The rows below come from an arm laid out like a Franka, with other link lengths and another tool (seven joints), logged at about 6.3 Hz.
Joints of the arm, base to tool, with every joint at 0 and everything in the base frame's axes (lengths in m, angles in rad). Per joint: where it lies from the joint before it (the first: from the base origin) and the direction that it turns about. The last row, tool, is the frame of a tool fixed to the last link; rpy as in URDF.
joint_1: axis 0 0 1 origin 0 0 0.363
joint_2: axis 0 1 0 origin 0 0 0
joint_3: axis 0 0 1 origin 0 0 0.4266
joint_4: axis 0 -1 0 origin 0.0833 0 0
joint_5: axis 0 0 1 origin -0.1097 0 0.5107
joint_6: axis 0 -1 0 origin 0 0 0
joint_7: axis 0 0 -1 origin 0.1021 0 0
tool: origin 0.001 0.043 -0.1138 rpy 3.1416 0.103 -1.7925
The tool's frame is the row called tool.
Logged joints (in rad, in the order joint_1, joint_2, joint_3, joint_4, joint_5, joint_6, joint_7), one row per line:
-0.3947, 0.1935, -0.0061, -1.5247, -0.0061, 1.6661, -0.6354
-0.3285, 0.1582, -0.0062, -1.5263, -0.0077, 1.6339, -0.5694
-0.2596, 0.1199, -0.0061, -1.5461, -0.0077, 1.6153, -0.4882
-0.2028, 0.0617, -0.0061, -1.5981, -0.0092, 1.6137, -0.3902
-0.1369, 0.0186, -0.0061, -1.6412, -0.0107, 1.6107, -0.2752
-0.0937, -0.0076, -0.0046, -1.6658, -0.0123, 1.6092, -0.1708
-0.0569, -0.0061, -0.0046, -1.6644, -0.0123, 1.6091, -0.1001
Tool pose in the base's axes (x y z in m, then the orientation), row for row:
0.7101, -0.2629, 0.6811, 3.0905, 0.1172, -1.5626
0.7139, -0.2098, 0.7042, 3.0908, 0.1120, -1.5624
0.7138, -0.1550, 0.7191, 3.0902, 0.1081, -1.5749
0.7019, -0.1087, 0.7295, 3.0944, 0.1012, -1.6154
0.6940, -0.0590, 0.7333, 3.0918, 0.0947, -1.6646
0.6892, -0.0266, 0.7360, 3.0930, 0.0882, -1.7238
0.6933, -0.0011, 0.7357, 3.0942, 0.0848, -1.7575
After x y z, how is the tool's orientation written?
As angles about the fixed x, y, z axes (roll, pitch, yaw), in radians.
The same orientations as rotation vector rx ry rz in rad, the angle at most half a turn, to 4 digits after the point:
-2.1970, 2.1726, 0.1843
-2.1998, 2.1752, 0.1785
-2.1880, 2.1909, 0.1746
-2.1431, 2.2356, 0.1612
-2.0903, 2.2908, 0.1560
-2.0225, 2.3531, 0.1464
-1.9827, 2.3874, 0.1406

